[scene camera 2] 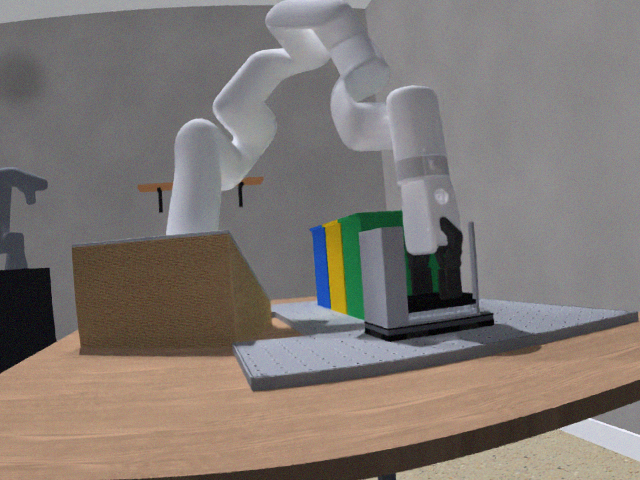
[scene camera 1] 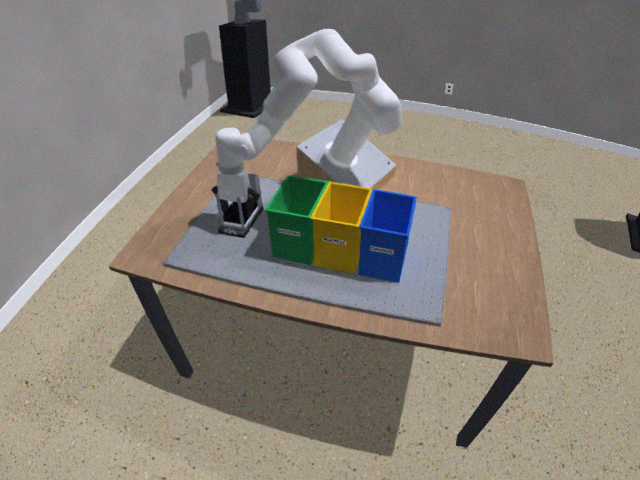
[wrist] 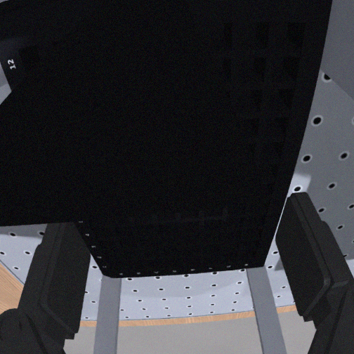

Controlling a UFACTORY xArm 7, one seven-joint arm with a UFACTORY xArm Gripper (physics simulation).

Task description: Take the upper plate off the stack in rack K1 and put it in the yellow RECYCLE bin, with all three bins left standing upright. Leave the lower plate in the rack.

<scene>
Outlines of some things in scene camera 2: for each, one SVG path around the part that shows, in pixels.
My gripper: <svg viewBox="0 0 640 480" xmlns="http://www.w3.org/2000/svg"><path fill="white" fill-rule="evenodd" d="M398 181L398 187L402 187L404 245L409 260L408 266L411 275L412 295L433 293L431 267L428 267L430 254L434 253L440 267L437 270L440 299L446 300L461 297L460 257L462 254L463 234L450 176L431 175Z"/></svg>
A green bin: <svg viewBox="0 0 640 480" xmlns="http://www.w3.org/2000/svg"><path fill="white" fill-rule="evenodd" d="M433 253L430 254L427 268L431 267L433 293L439 292L437 270L440 267ZM404 245L407 296L411 296L412 286L408 266L409 260ZM402 211L356 213L338 219L342 229L347 310L349 316L365 320L358 232L383 227L402 226L403 240L405 241Z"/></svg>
A yellow recycle bin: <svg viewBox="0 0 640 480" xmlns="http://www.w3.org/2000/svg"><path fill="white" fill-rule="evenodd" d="M335 220L322 225L322 228L325 227L331 310L347 315L341 223Z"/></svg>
A blue bin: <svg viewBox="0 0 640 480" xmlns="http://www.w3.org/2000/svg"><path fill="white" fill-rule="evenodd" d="M309 229L312 231L317 302L319 306L331 309L325 227L322 228L322 225Z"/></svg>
A black plate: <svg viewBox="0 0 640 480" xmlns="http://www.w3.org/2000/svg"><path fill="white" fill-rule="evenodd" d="M407 296L408 313L476 304L476 299L473 299L472 293L462 292L461 297L446 300L440 299L439 292Z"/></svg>
</scene>
